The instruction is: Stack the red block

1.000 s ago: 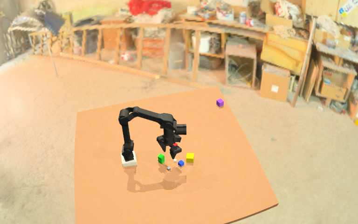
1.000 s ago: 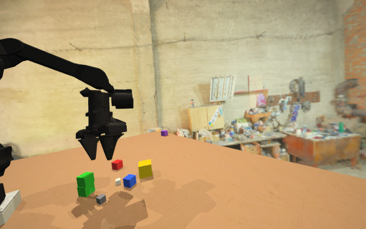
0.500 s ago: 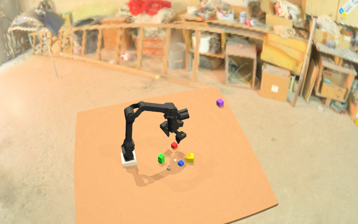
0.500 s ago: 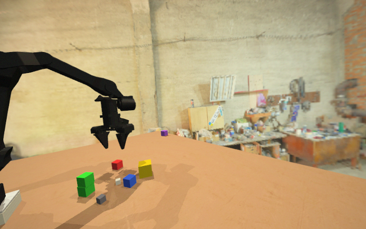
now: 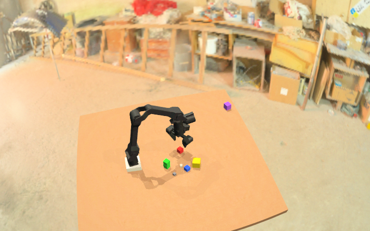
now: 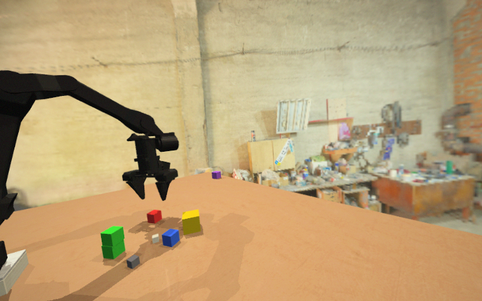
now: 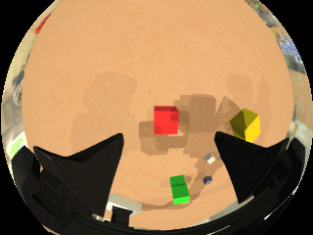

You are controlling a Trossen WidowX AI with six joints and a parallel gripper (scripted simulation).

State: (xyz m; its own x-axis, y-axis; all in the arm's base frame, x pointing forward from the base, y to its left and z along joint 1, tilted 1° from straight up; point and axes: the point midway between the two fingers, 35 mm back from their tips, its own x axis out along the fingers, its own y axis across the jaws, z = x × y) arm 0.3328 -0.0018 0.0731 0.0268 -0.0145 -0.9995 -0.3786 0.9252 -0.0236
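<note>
Now: the red block 60 mm below my gripper tip. Also, from my gripper tip: small white cube (50 mm behind, 120 mm to the right, 70 mm below); then blue block (30 mm behind, 160 mm to the right, 60 mm below); then yellow block (40 mm ahead, 150 mm to the right, 50 mm below).
</note>
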